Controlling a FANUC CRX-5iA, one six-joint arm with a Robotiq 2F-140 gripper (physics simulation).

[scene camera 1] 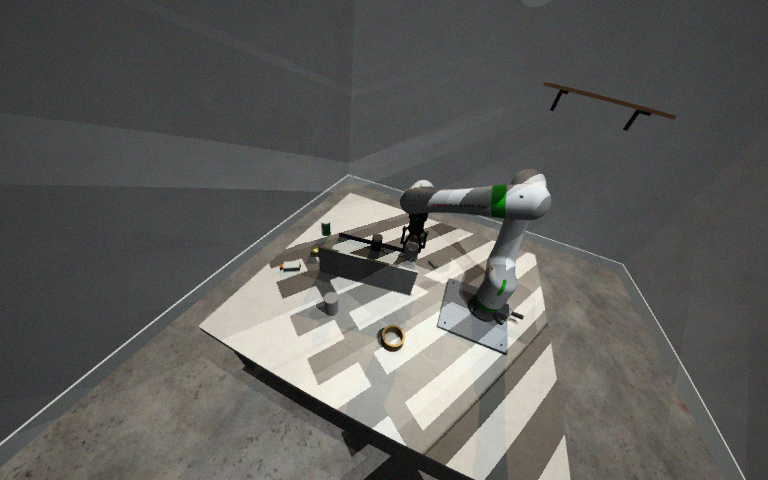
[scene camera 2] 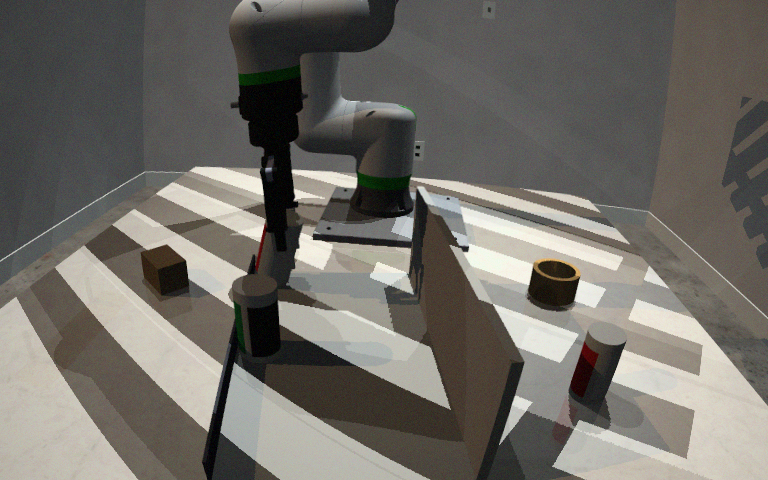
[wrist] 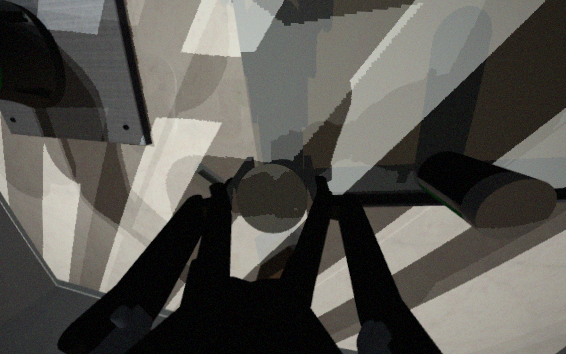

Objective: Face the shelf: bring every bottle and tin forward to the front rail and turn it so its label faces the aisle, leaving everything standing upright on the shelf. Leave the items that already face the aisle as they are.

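Pixels of known places: gripper, fingertip midpoint: [scene camera 1: 410,256] [scene camera 2: 288,257]; arm's base, link origin: [scene camera 1: 482,308] [scene camera 2: 381,206] [wrist: 27,59].
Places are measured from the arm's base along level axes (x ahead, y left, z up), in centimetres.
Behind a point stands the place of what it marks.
My gripper [scene camera 1: 414,243] {x 43.6, y -11.2, z 4.8 cm} [scene camera 2: 280,244] {x 43.6, y -11.2, z 4.8 cm} [wrist: 279,167] {x 43.6, y -11.2, z 4.8 cm} is shut on a grey tin with a red label [scene camera 1: 412,252] {x 42.9, y -9.2, z 9.6 cm} [scene camera 2: 277,266] [wrist: 272,202] {x 44.3, y -11.7, z 12.0 cm}. The tin is near the robot-side end of the dark front rail [scene camera 1: 355,238] {x 78.1, y -10.7, z 2.1 cm} [scene camera 2: 222,407] {x 77.8, y -10.7, z 1.5 cm} [wrist: 385,199] {x 58.1, y -14.6, z 2.2 cm}. Its red strip shows on the rail side in the second scene view; whether its base touches the shelf I cannot tell. A black tin with a green label [scene camera 1: 376,243] {x 63.3, y -7.5, z 7.7 cm} [scene camera 2: 263,331] {x 66.5, y -8.5, z 5.4 cm} [wrist: 450,175] {x 61.5, y -9.0, z 6.1 cm} stands upright at the rail, green towards the rail side. Another grey tin with a red label [scene camera 1: 330,304] {x 63.6, y 37.1, z 7.4 cm} [scene camera 2: 597,362] {x 67.4, y 33.2, z 5.2 cm} stands behind the tall back panel [scene camera 1: 368,272] {x 57.7, y 13.5, z 7.6 cm} [scene camera 2: 470,322] {x 71.3, y 14.9, z 12.6 cm}.
A brown block [scene camera 2: 164,270] {x 49.5, y -32.5, z 2.6 cm} [wrist: 274,264] {x 43.7, y -32.4, z 0.8 cm} lies outside the rail. A wooden ring [scene camera 1: 384,339] {x 37.6, y 38.2, z 3.2 cm} [scene camera 2: 552,292] {x 39.5, y 33.5, z 0.7 cm} sits behind the panel. A green tin [scene camera 1: 325,228] {x 96.8, y -7.0, z 4.2 cm}, a yellow item [scene camera 1: 315,251] {x 91.4, y 10.4, z 2.0 cm} and a white item with an orange end [scene camera 1: 291,266] {x 95.7, y 24.8, z 1.0 cm} are beyond the shelf's far end.
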